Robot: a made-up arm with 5 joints.
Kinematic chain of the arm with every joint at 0, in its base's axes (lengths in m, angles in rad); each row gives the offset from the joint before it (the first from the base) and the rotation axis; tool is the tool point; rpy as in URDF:
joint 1: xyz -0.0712 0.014 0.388 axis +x
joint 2: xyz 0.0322 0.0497 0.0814 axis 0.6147 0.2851 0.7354
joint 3: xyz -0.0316 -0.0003 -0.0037 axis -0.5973 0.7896 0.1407
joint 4: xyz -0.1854 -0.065 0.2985 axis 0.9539 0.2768 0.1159
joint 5: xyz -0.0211 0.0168 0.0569 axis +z
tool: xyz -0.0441 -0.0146 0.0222 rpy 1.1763 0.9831 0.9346
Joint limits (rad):
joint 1: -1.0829..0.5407
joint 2: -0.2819..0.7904
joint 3: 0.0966..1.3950
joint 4: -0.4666..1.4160
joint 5: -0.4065..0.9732
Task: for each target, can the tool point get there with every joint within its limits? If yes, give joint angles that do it. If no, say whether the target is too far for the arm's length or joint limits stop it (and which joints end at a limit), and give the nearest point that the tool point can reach.
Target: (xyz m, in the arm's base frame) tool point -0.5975 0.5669 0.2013
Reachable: no: too far | nearest point -0.3170 0.4616 0.4286 | short by 0.376 m
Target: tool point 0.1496 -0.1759 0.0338
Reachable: no: joint limits stop it (at a limit: joint 1, joint 2, joint 3, joint 4, joint 5) | nearest point -0.0298 -0.3776 0.4934 | short by 0.533 m
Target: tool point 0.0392 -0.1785 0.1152
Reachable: no: joint limits stop it (at a limit: joint 1, joint 2, joint 3, joint 4, joint 5) | nearest point -0.0298 -0.3776 0.4934 | short by 0.433 m
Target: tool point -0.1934 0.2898 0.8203
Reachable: yes | joints -0.5471 0.1716 0.3441 -0.2459 0.0615
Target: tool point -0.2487 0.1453 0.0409
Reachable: no: joint limits stop it (at a limit: joint 1, joint 2, joint 3, joint 4, joint 5) | nearest point -0.3170 0.4616 0.4286 | short by 0.505 m
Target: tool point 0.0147 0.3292 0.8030
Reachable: yes | joints -0.4091 0.0671 0.9009 0.6003 0.5319
